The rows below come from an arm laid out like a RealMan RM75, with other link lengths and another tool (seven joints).
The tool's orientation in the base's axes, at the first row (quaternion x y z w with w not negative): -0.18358 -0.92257 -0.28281 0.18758
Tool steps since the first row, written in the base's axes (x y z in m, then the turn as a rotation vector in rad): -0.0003 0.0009 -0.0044 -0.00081 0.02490 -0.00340; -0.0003 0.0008 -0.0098 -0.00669 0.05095 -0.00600; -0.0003 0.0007 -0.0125 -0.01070 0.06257 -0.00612; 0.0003 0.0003 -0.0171 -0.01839 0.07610 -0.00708; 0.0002 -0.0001 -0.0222 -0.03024 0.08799 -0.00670; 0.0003 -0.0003 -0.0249 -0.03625 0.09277 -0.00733; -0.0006 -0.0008 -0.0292 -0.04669 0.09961 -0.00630; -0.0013 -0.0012 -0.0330 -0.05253 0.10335 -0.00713; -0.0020 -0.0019 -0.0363 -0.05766 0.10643 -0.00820; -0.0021 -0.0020 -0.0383 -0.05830 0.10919 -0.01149; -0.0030 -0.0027 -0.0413 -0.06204 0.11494 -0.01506
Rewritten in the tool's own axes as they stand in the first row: -0.0015 -0.0014 0.0040 0.00496 0.01734 0.01752; -0.0040 -0.0040 0.0081 0.01492 0.03367 0.03633; -0.0052 -0.0053 0.0101 0.02103 0.04081 0.04426; -0.0079 -0.0074 0.0133 0.03037 0.04741 0.05486; -0.0102 -0.0100 0.0170 0.04353 0.05150 0.06446; -0.0115 -0.0114 0.0189 0.04954 0.05223 0.06922; -0.0128 -0.0141 0.0221 0.06059 0.05334 0.07500; -0.0140 -0.0165 0.0250 0.06613 0.05326 0.07926; -0.0151 -0.0188 0.0273 0.07079 0.05287 0.08315; -0.0159 -0.0198 0.0288 0.07050 0.05323 0.08747; -0.0166 -0.0221 0.0309 0.07345 0.05439 0.09452
